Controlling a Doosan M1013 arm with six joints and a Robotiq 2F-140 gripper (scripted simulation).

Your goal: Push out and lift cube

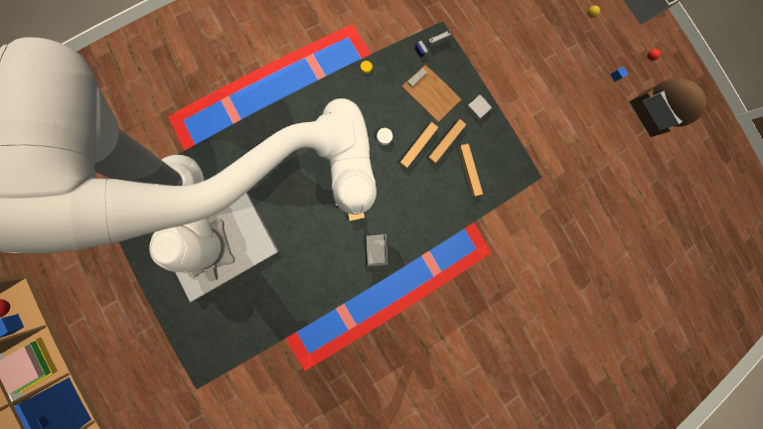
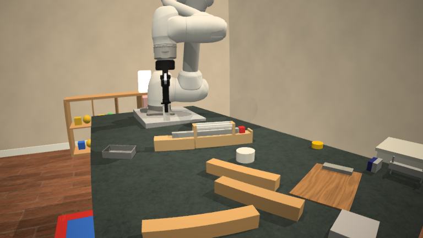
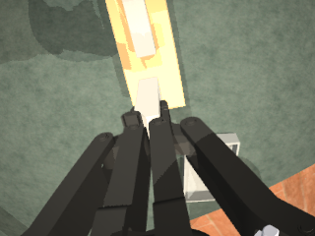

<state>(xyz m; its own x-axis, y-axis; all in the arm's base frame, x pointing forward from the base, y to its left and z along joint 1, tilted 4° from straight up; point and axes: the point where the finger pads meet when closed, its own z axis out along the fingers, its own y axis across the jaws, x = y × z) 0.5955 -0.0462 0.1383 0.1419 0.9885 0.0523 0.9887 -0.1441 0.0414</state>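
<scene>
The red cube is 310 mm to the left of my hand, 90 mm below it and 40 mm ahead of it. The rest, counted from my hand: wooden channel 190 mm to the left, 90 mm below, 20 mm ahead; then grey tray 200 mm to the right, 140 mm below, 20 mm ahead; then white disc 230 mm to the left, 220 mm ahead, 130 mm below.
</scene>
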